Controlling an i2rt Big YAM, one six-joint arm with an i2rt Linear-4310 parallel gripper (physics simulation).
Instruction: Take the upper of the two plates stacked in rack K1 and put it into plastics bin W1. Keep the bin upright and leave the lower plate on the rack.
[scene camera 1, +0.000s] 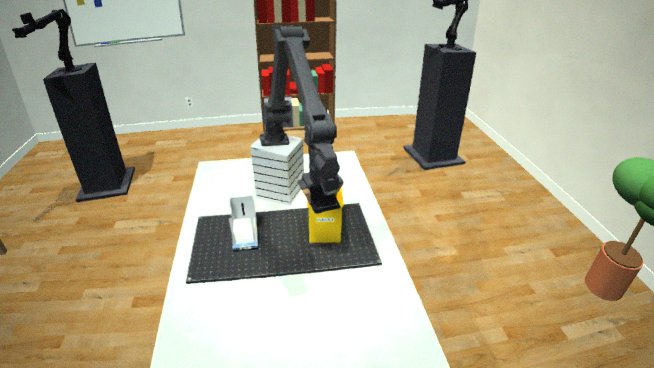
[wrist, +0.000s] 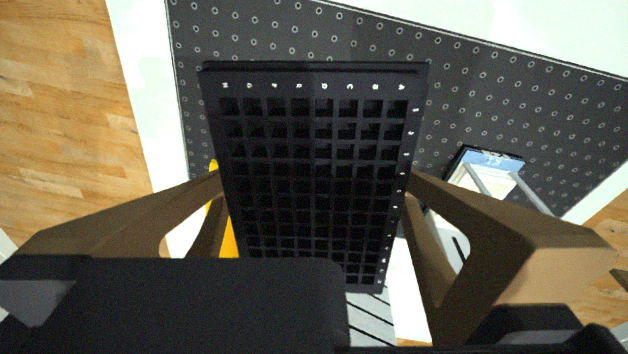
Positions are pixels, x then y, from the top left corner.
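My gripper (wrist: 314, 175), 13 cm from the lens. Black multi-well plate (wrist: 314, 157), 11 cm from the lens.
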